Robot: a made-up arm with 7 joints. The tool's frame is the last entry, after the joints. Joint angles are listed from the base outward.
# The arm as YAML. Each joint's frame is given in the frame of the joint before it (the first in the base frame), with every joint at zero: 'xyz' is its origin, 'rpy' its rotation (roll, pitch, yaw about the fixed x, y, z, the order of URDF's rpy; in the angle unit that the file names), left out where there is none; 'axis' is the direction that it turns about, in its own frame. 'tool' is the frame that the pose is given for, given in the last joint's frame.
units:
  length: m
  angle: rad
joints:
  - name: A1
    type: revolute
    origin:
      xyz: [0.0, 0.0, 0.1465]
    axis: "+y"
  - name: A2
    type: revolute
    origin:
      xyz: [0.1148, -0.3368, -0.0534]
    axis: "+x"
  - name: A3
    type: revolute
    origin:
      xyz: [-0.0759, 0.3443, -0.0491]
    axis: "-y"
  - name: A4
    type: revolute
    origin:
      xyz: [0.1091, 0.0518, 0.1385]
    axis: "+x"
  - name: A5
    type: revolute
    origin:
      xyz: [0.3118, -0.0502, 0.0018]
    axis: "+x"
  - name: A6
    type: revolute
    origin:
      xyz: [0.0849, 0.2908, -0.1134]
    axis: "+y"
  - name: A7
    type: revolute
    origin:
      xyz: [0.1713, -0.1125, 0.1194]
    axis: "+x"
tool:
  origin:
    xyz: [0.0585, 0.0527, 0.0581]
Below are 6 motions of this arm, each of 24 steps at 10 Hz.
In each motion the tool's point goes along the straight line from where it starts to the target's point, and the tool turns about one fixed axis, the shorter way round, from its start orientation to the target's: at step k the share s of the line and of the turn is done. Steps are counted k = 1, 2, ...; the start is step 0. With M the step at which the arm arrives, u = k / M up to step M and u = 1 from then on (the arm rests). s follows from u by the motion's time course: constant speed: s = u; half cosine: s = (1 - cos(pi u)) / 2; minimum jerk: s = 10 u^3 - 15 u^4 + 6 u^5.
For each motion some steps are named. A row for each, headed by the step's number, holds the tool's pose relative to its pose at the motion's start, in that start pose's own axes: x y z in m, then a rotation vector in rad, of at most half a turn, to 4 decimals.
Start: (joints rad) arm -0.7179 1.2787 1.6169 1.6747 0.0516 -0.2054 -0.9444
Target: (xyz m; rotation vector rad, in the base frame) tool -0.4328 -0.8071 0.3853 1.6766 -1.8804 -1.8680
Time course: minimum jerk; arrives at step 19
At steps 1, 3, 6, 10, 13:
1: -0.0001 -0.0001 -0.0002 -0.0012 -0.0012 0.0000
3: -0.0016 -0.0027 -0.0041 -0.0271 -0.0281 -0.0005
6: -0.0098 -0.0165 -0.0249 -0.1632 -0.1690 -0.0031
10: -0.0292 -0.0492 -0.0742 -0.4855 -0.5030 -0.0092
13: -0.0433 -0.0731 -0.1102 -0.7208 -0.7468 -0.0136

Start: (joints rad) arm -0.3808 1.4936 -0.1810 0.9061 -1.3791 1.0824 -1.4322
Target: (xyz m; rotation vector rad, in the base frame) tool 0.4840 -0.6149 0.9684 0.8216 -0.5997 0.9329
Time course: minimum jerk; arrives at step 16
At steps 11, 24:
11: -0.5591 -0.2772 -0.1289 0.6897 -0.9943 -0.2260
24: -0.6819 -0.3381 -0.1572 0.8411 -1.2126 -0.2756

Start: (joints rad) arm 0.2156 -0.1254 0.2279 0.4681 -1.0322 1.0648 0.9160
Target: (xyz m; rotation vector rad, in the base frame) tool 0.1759 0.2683 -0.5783 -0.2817 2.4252 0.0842
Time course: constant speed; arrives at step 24
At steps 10, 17, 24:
10: -0.0661 -0.0871 -0.3104 -0.4499 0.6278 0.0206
17: -0.1124 -0.1481 -0.5276 -0.7648 1.0673 0.0350
24: -0.1586 -0.2091 -0.7448 -1.0798 1.5068 0.0493

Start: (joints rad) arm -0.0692 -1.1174 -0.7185 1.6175 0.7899 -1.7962 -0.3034
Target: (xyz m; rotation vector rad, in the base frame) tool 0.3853 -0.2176 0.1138 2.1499 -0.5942 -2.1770
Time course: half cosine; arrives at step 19
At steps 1, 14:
1: 0.0000 0.0008 0.0013 0.0007 0.0064 -0.0098
14: -0.0027 0.1038 0.1613 0.0859 0.7820 -1.2038

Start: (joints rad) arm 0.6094 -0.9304 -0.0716 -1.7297 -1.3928 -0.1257 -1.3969
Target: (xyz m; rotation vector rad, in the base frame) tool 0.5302 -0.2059 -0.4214 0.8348 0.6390 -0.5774
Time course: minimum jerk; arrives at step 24
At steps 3, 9, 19, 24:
3: -0.0001 -0.0008 0.0001 0.0020 0.0001 -0.0016
9: -0.0014 -0.0141 0.0015 0.0337 0.0012 -0.0275
19: -0.0046 -0.0480 0.0052 0.1145 0.0041 -0.0934
24: -0.0050 -0.0513 0.0055 0.1224 0.0044 -0.0998

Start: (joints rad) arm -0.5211 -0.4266 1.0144 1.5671 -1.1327 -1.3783 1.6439
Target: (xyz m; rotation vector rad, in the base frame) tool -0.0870 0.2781 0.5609 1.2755 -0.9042 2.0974
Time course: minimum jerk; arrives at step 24
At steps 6, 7, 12, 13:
6: 0.0114 -0.0262 0.0069 0.0218 -0.0294 -0.0807
7: 0.0168 -0.0386 0.0101 0.0321 -0.0433 -0.1186
12: 0.0551 -0.1266 0.0332 0.1053 -0.1421 -0.3896
13: 0.0636 -0.1463 0.0383 0.1216 -0.1642 -0.4501

